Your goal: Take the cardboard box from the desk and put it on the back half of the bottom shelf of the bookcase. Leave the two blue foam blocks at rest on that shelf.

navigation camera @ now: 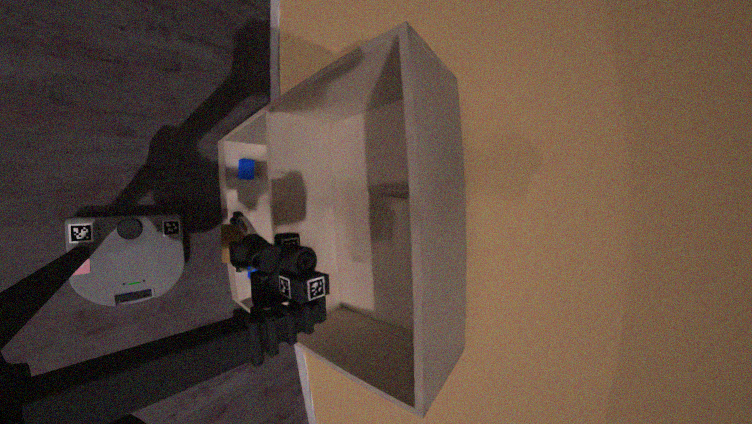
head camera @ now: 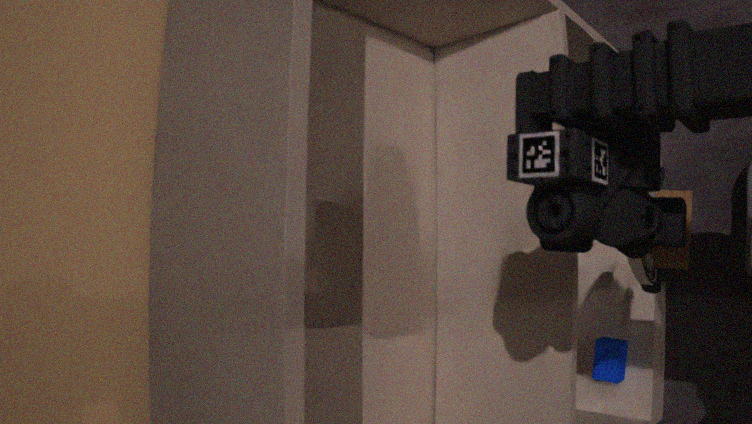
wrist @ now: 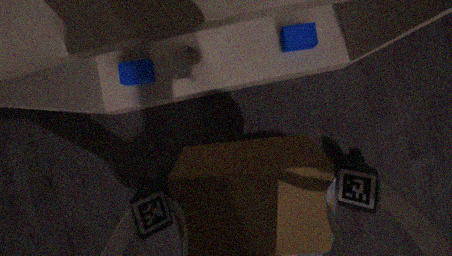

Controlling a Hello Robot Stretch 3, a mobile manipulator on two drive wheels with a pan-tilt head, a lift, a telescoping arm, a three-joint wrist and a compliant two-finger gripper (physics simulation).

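Where they show: gripper, fingertip midpoint: (wrist: 246,165); robot's base, origin of the base link: (navigation camera: 130,227).
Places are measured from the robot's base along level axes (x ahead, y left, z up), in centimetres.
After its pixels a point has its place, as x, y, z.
Note:
The cardboard box (head camera: 676,257) @(1.1, -19.0, 65.8) (navigation camera: 226,243) @(-2.0, -18.6, 65.7) (wrist: 230,215) @(-0.8, -20.8, 66.3) is between the fingers of my gripper (head camera: 668,227) @(-2.2, -22.6, 61.5) (navigation camera: 239,244) @(-2.2, -22.6, 61.5) (wrist: 246,165) @(-2.2, -22.6, 61.5), which is shut on it. In the wrist view it hangs in front of the bookcase (head camera: 226,158) @(-6.3, -47.1, 106.0) (navigation camera: 439,210) @(4.9, -45.7, 106.0). In the navigation view it overlaps the front edge of the bottom shelf (head camera: 613,397) @(34.5, -44.1, 10.1) (navigation camera: 252,149) @(36.1, -48.8, 10.1) (wrist: 230,55) @(-2.7, -46.2, 10.0). One blue foam block (head camera: 609,360) @(25.1, -44.3, 14.5) (navigation camera: 245,169) @(24.9, -43.6, 14.5) (wrist: 136,72) @(24.6, -44.4, 14.5) rests on that shelf. The other blue block (navigation camera: 252,272) (wrist: 299,37) @(-22.3, -47.1, 14.5) rests nearer the other end, partly hidden by my wrist in the navigation view.
The shelf board (head camera: 473,158) @(-14.2, -55.7, 54.8) (navigation camera: 315,142) @(30.8, -54.1, 54.8) above the bottom shelf is close to my wrist. The bookcase's side panel (navigation camera: 363,363) @(-37.4, -44.3, 85.2) is on the arm's side. A tan wall (head camera: 78,158) @(-7.3, -69.5, 114.2) (navigation camera: 579,210) @(4.2, -68.7, 133.5) is behind. My base (navigation camera: 126,263) @(-11.6, 1.7, 16.0) stands on the dark floor (navigation camera: 105,105) @(47.8, 8.5, 0.1).

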